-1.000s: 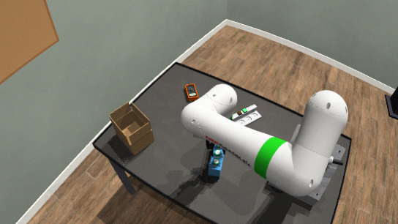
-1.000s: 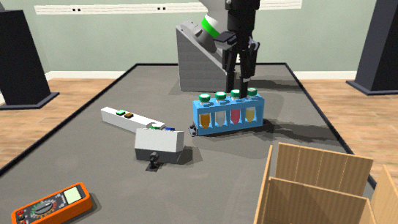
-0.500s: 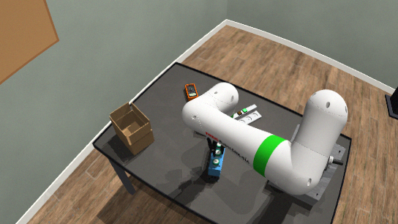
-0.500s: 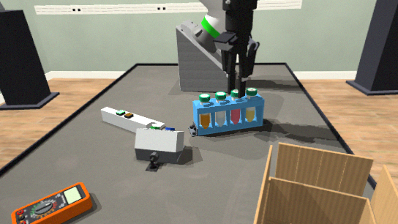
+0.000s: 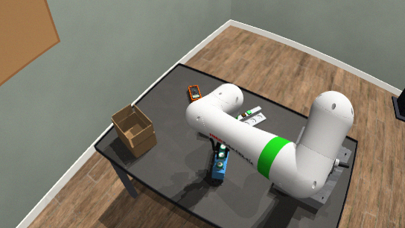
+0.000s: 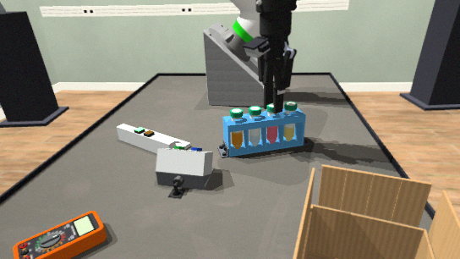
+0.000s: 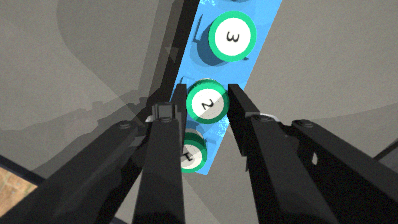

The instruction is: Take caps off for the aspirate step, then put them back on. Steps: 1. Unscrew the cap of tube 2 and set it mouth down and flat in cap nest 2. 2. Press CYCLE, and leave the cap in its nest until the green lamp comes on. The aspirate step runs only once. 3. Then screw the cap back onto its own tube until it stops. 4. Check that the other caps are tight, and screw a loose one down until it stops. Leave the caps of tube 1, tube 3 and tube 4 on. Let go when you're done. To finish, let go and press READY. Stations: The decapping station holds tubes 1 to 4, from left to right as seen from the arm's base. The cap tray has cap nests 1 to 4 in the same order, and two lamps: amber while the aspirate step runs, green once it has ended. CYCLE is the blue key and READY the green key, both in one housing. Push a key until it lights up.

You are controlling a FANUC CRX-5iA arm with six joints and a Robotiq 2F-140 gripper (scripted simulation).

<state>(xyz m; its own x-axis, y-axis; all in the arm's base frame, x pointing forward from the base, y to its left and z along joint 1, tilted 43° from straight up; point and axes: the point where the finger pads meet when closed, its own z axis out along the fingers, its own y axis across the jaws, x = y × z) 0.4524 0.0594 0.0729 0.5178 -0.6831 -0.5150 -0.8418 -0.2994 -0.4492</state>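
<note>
The cap 2 is 30 mm below my hand. The rest, counted from my hand: cap 1: 50 mm to the left, 30 mm below, 10 mm behind; cap 4: 100 mm to the right, 30 mm below, 20 mm ahead; cap 3: 50 mm to the right, 30 mm below, 10 mm ahead.
</note>
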